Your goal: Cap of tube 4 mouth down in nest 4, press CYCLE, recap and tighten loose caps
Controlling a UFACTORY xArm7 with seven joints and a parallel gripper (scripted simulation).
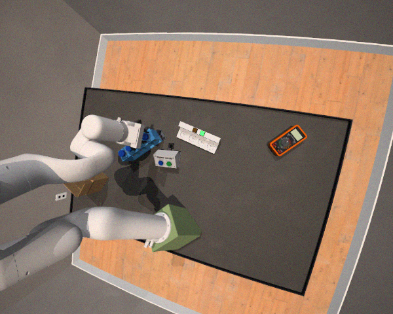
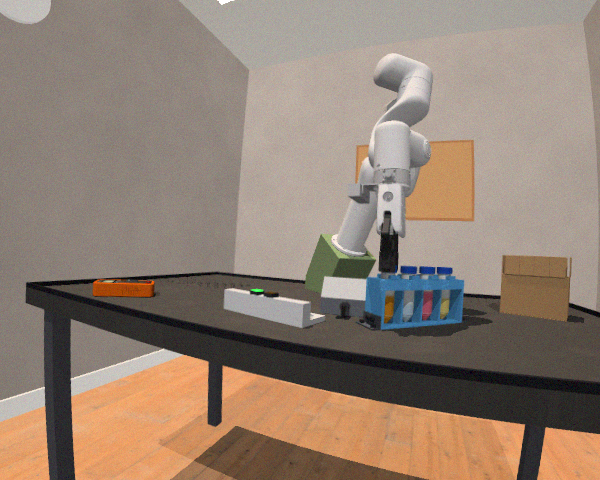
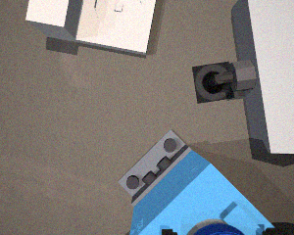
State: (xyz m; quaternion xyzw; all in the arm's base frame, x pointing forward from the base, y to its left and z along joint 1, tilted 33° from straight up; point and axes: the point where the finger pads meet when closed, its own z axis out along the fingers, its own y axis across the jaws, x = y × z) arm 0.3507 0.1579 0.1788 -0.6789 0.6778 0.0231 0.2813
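Right now my hand is 1 cm above the tube neck. Also, from my hand: blue cycle key: 11 cm behind, 10 cm to the right, 6 cm below; then blue cap: 1 cm below; then key housing: 8 cm behind, 11 cm to the right, 8 cm below.
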